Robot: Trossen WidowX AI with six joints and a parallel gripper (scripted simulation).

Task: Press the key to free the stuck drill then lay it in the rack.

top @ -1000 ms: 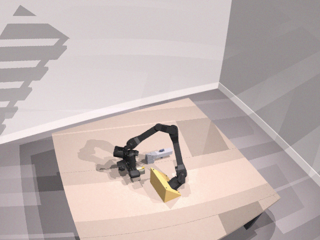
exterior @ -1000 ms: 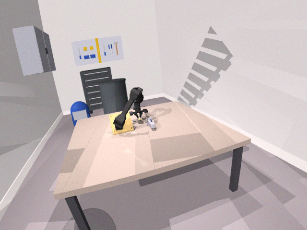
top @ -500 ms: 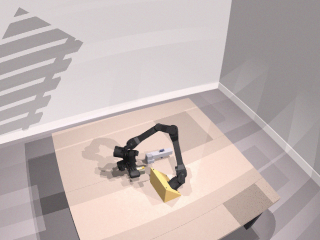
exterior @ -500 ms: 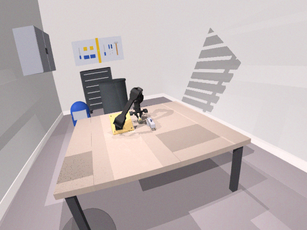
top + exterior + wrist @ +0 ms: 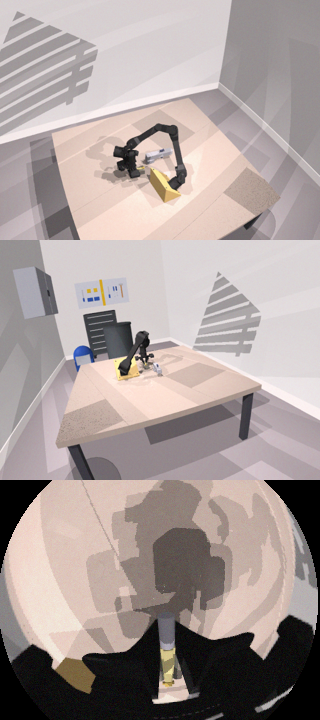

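The drill is 4 cm to the right of my gripper tip and 3 cm above it. The rest, counted from my gripper tip: light grey fixture block: 22 cm to the right, 6 cm ahead, 3 cm above; rack: 5 cm to the right, 1 cm above; blue key: 25 cm to the right, 6 cm ahead, 4 cm above.
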